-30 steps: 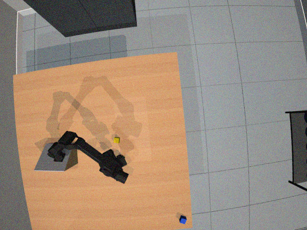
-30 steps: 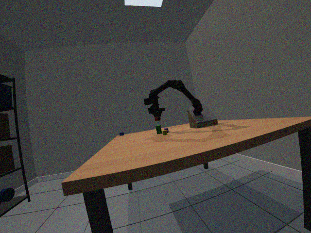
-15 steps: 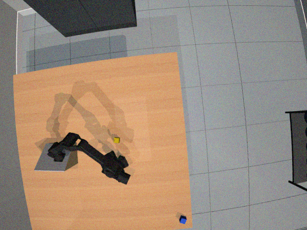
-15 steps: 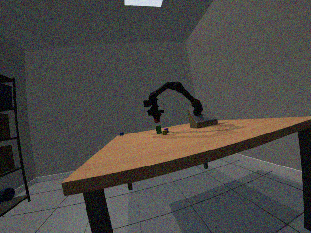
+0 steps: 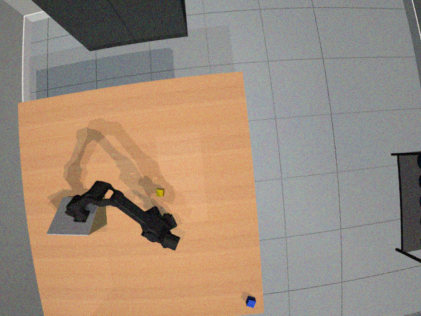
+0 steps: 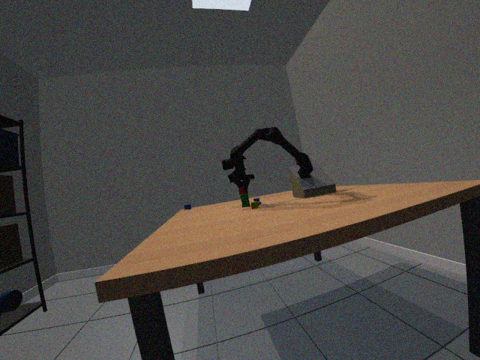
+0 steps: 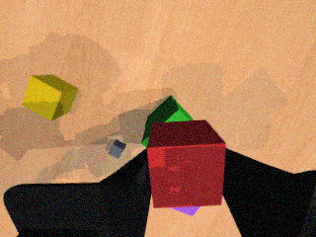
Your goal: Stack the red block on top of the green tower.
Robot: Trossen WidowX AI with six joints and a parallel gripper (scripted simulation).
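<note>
My gripper tip is 1 cm below the red block. From my gripper tip the other things lie so: yellow block (3 cm behind, 14 cm to the left, 7 cm below); blue block (44 cm ahead, 45 cm to the right, 7 cm below); purple block (8 cm behind, 6 cm to the right, 7 cm below).
</note>
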